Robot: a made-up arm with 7 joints. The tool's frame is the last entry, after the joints.
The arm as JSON. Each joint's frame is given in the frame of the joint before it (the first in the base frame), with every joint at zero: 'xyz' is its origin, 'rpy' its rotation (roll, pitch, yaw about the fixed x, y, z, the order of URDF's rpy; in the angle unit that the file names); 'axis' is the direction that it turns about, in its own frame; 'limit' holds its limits. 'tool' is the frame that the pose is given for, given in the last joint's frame.
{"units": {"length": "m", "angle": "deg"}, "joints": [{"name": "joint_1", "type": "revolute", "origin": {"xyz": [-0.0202, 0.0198, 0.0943], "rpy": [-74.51, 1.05, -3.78]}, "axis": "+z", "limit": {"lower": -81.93, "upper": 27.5}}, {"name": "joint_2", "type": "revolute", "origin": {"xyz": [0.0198, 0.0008, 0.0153], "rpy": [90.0, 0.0, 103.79]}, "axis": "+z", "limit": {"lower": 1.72, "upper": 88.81}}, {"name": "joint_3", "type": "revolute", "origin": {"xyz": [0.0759, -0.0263, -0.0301], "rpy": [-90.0, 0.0, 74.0]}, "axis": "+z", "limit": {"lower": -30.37, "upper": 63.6}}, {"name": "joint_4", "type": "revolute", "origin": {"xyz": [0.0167, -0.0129, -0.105], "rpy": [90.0, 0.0, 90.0]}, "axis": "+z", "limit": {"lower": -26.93, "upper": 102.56}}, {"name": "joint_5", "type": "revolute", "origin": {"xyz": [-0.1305, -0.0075, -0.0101], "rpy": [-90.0, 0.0, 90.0]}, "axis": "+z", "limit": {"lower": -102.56, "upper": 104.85}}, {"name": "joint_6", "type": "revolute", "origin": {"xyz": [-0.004, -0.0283, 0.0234], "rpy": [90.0, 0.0, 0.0]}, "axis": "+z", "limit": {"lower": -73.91, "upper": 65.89}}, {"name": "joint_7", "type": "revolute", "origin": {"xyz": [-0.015, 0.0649, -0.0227], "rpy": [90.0, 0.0, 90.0]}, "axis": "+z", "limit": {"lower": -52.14, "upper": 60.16}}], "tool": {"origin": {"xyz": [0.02, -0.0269, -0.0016], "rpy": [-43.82, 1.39, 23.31]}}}
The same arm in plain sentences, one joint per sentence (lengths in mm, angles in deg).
The arm has seven revolute joints in a row. What follows holds with every joint at zero, and every direction is one of the base frame's.
Joint 1 is mounted 20.2 mm along -x and 19.8 mm along +y and 94.3 mm along +z from the base frame's origin and rotates about the direction (0.068398, 0.961269, 0.266991), from -81.93 to 27.5 deg.
Joint 2 is mounted 20.8 mm along +x and 13.6 mm along +y and 3 mm along +z from joint 1 and rotates about the direction (0.968889, -0.0002, -0.247497), from 1.72 to 88.81 deg.
Joint 3 is mounted 49 mm along -x and 4.4 mm along -y and 70.3 mm along -z from joint 2 and rotates about the direction (0.247497, 0, 0.968889), from -30.37 to 63.6 deg.
Joint 4 is mounted 13.5 mm along -x and 16.7 mm along +y and 104.9 mm along -z from joint 3 and rotates about the direction (0.0002, 1, 0), from -26.93 to 102.56 deg.
Joint 5 is mounted 124.6 mm along +x and 10.1 mm along -y and 39.6 mm along -z from joint 4 and rotates about the direction (0.968889, -0.0002, -0.247497), from -102.56 to 104.85 deg.
Joint 6 is mounted 21.7 mm along +x and 28.3 mm along +y and 9.7 mm along -z from joint 5 and rotates about the direction (0.0002, 1, 0), from -73.91 to 65.89 deg.
Joint 7 is mounted 59.2 mm along +x and 22.7 mm along -y and 30.6 mm along -z from joint 6 and rotates about the direction (0.247497, 0, 0.968889), from -52.14 to 60.16 deg.
The tool frame, which is the frame that the pose is given for, is mounted 19 mm along +x and 26.9 mm along -y and 6.5 mm along -z from joint 7; its axes are the base frame's turned by roll -38.02, pitch 14.52 and yaw 24.11 deg (as in URDF: about the fixed x, then y, then z).

